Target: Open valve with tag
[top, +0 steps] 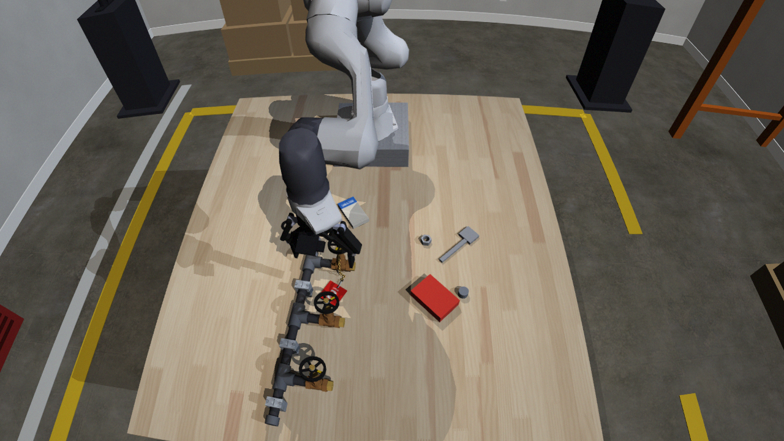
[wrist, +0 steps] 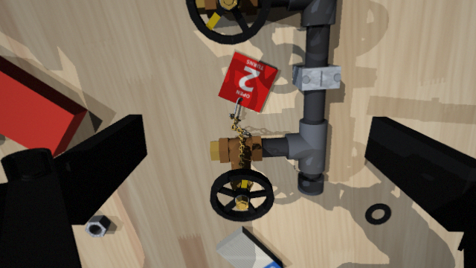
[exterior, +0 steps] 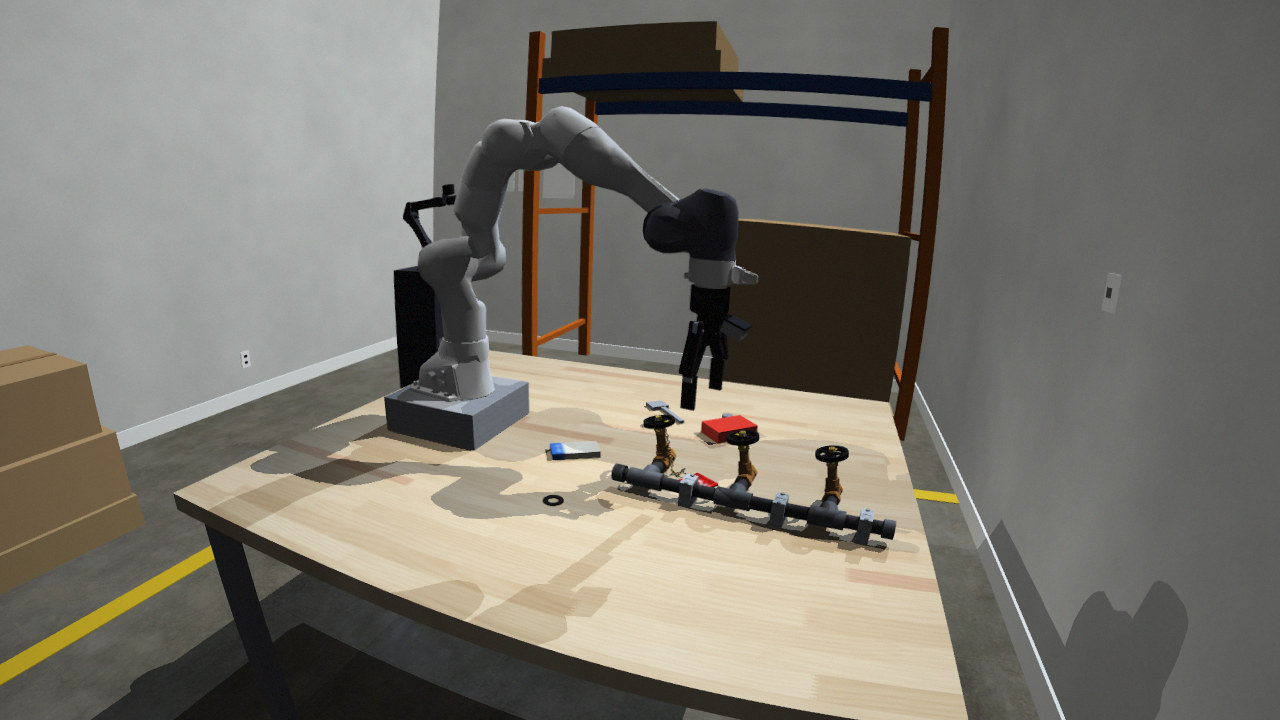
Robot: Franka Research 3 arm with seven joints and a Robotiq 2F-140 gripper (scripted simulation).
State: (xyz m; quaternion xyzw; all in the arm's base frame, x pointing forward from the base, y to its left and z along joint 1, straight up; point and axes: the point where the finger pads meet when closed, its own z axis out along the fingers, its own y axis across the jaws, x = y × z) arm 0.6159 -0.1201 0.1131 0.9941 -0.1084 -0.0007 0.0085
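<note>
My hand is 200 mm above the red tag. Also, from my hand: blue-and-white box: 290 mm behind, 50 mm to the left, 190 mm below; black washer: 250 mm behind, 170 mm to the right, 200 mm below; red block: 30 mm ahead, 290 mm to the left, 180 mm below.
</note>
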